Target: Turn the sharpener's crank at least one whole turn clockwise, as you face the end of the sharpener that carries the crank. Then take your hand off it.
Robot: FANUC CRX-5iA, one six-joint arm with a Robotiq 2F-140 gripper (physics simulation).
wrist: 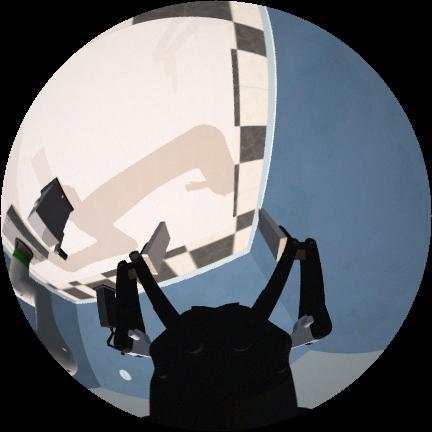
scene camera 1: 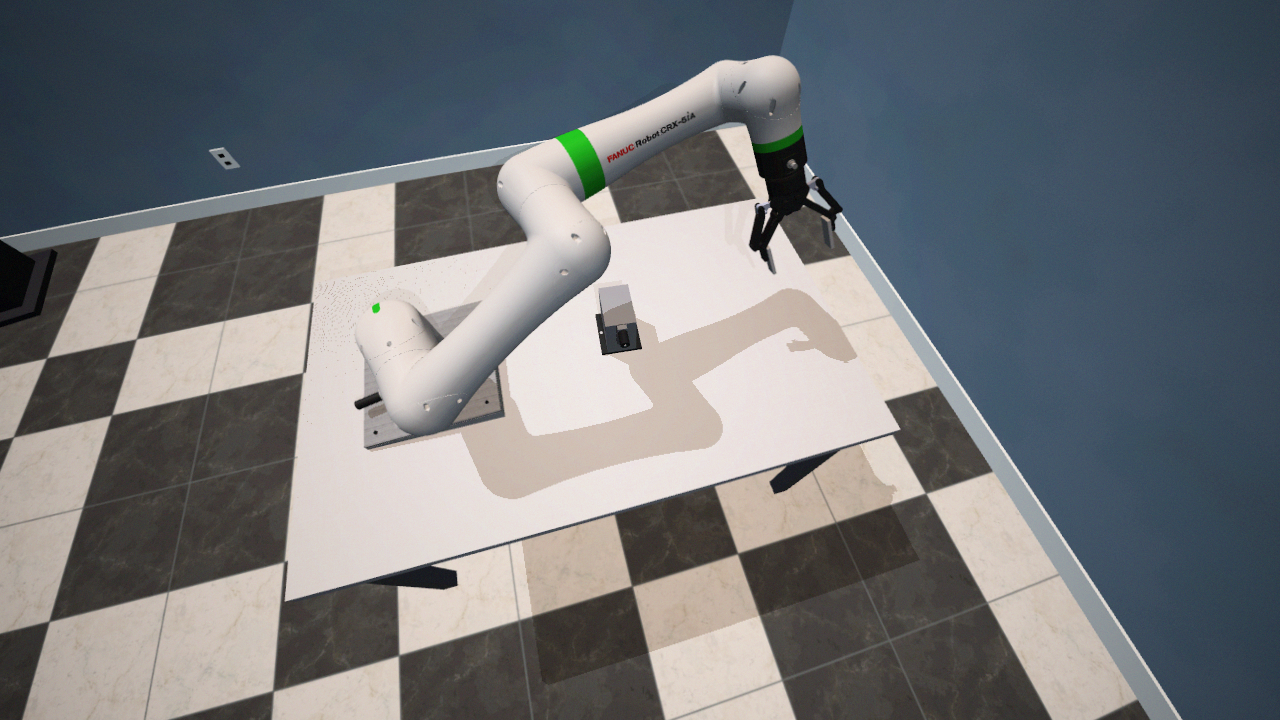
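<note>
The sharpener stands on the white table, with a pale boxy body and a black base. Its small black crank handle sticks out at the end facing the front edge in the scene view; the crank's exact angle is too small to tell. My gripper is open and empty, with its fingers wide apart. It hangs above the table's far right part, well away from the sharpener and not touching the crank.
My arm reaches high over the table from its grey mounting plate, left of the sharpener. A blue wall rises beyond the table's right side. A dark object stands on the floor at far left.
</note>
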